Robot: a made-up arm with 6 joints.
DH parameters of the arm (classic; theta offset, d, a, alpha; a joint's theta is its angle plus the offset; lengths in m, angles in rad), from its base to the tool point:
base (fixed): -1.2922 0 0.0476 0
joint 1: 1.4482 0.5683 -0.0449 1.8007
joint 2: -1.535 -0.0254 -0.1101 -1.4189
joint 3: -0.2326 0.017 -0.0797 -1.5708
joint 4: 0.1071 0 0.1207 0
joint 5: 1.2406 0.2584 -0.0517 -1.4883
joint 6: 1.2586 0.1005 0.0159 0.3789
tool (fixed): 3.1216 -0.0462 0 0
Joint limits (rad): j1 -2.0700..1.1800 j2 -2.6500..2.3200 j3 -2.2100..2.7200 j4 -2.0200..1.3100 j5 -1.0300..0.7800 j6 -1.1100..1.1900
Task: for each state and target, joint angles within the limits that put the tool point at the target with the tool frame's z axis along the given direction. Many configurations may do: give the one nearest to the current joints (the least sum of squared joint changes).
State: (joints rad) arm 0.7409 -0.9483 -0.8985 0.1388 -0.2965 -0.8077
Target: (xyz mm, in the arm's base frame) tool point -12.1 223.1 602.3 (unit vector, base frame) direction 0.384 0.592 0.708
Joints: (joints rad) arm 0.2145 -1.2779 0.0780 0.0543 -0.1235 -0.6580
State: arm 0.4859 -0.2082 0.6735 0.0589 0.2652 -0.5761
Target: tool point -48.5 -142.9 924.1 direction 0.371 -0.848 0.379
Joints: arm 0.9194 0.4259 1.3952 -0.2758 0.4770 -0.8282
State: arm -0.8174 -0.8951 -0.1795 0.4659 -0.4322 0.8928
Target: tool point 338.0 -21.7 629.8 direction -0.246 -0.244 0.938
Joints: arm -0.8744 -1.4779 0.6832 -0.0693 -0.8082 1.1558
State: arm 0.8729 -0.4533 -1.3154 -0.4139 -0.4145 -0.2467
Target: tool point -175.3 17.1 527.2 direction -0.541 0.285 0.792
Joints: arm 0.3829 -1.2354 -1.0189 -0.0426 -0.3857 -0.1354
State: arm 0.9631 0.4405 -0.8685 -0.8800 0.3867 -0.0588
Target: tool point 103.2 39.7 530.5 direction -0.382 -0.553 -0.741
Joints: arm 0.5764 0.9349 -1.8462 -1.4524 -0.0114 0.2757
